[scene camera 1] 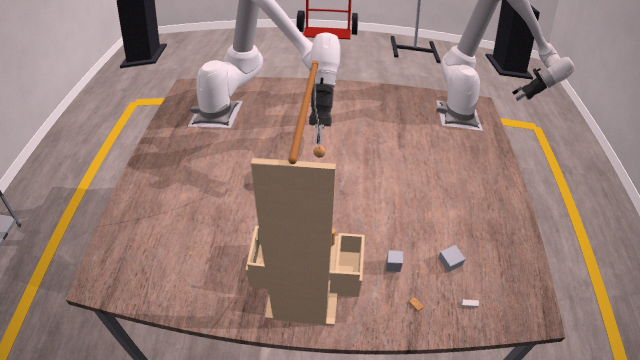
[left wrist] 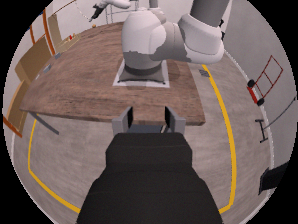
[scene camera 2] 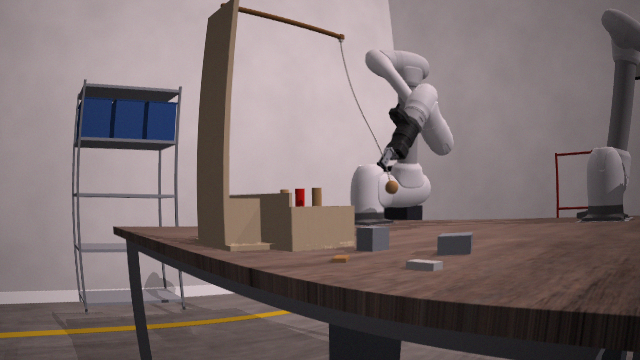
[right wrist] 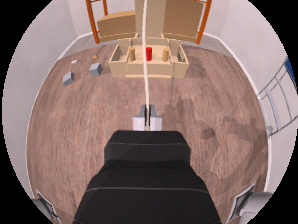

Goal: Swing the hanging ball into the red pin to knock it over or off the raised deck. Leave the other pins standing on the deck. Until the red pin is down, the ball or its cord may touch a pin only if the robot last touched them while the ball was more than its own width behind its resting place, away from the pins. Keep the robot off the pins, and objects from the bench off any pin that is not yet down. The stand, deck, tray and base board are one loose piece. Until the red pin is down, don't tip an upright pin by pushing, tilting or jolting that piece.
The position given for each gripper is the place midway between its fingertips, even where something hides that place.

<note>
In view: the left gripper [left wrist: 148, 113], the right gripper [scene camera 2: 381, 164] and a tall stand [scene camera 1: 294, 200].
The tall stand shows as well in scene camera 2 [scene camera 2: 237, 223]. The right gripper is seen too in scene camera 1 [scene camera 1: 318, 143] and in the right wrist view [right wrist: 147, 111].
</note>
